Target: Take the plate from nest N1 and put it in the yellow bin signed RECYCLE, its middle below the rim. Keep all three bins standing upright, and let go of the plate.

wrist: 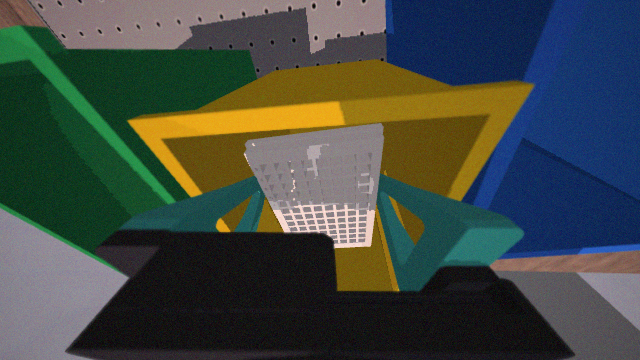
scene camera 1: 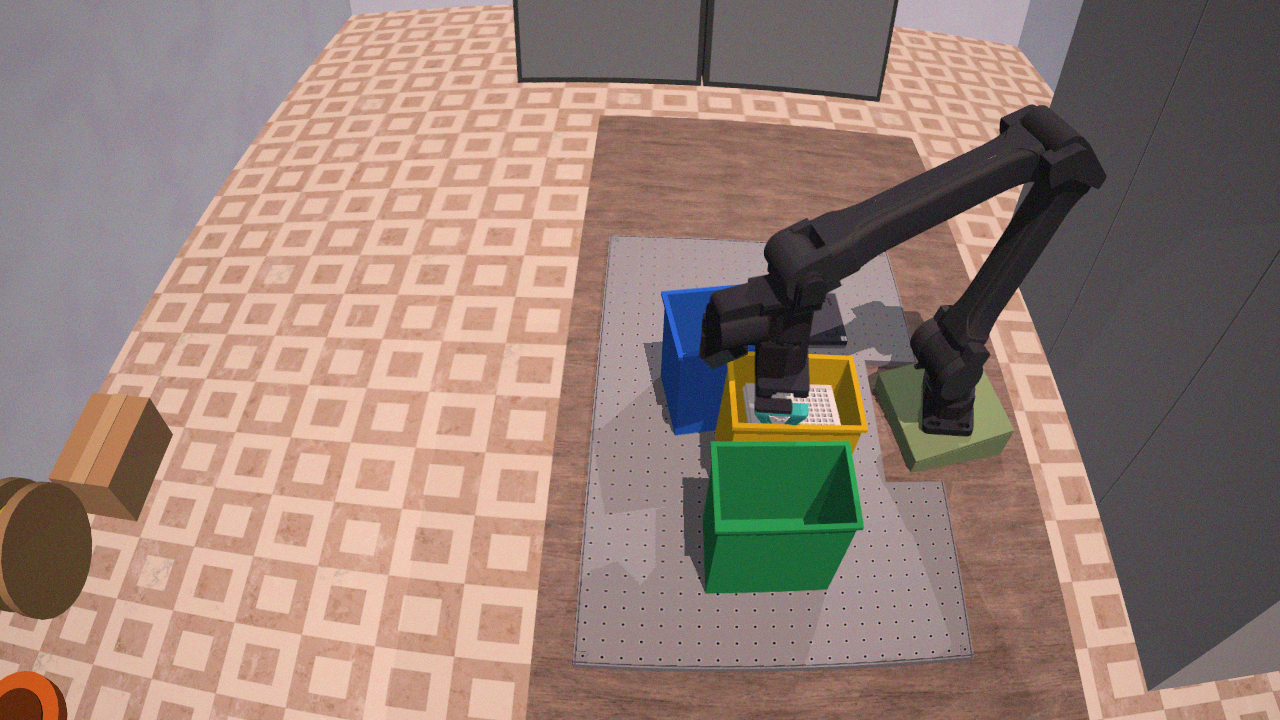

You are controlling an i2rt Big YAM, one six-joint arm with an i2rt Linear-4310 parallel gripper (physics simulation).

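Frame: origin at the arm's base, x ahead, y left, z up, level; millimetres.
Seen in the pictures: gripper, between the fingertips: [wrist: 320, 180] [scene camera 1: 775, 413]; arm's base, origin of its link: [scene camera 1: 947, 404].
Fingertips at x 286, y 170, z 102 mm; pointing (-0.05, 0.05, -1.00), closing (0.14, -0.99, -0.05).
Pixels of each thing's top centre, then the offset from my fingertips to it. Level surfaces: height alone.
- white gridded plate, centre of its top: [wrist: 323, 217] [scene camera 1: 794, 404] 23 mm back, 7 mm right, 17 mm up
- green bin, centre of its top: [wrist: 104, 221] [scene camera 1: 786, 484] 29 mm back, 140 mm left, 41 mm up
- blue bin, centre of its top: [scene camera 1: 732, 317] 85 mm ahead, 122 mm right, 41 mm up
- dark flat object, centre of its top: [scene camera 1: 797, 314] 14 mm back, 329 mm right, 124 mm down
- perforated board, height of its surface: 138 mm down
The white gridded plate [scene camera 1: 820, 404] [wrist: 325, 172] shows inside the yellow bin's opening, lengthwise between my fingers. In the wrist view its upper end looks nearer the camera than its lower end. My gripper [scene camera 1: 782, 411] [wrist: 320, 180] has its teal fingers wide, one against each long side of the plate, and is shut on it. The yellow bin [scene camera 1: 857, 394] [wrist: 240, 114] stands upright around fingers and plate. How deep the plate's middle sits is hard to tell. The RECYCLE sign and nest N1's label do not show.
The green bin [scene camera 1: 783, 559] [wrist: 150, 75] stands upright close beside the yellow bin. The blue bin [scene camera 1: 693, 394] [wrist: 465, 40] stands upright on its other side. A dark flat object [scene camera 1: 829, 322] lies partly behind the arm. The perforated board [scene camera 1: 760, 635] lies under the bins.
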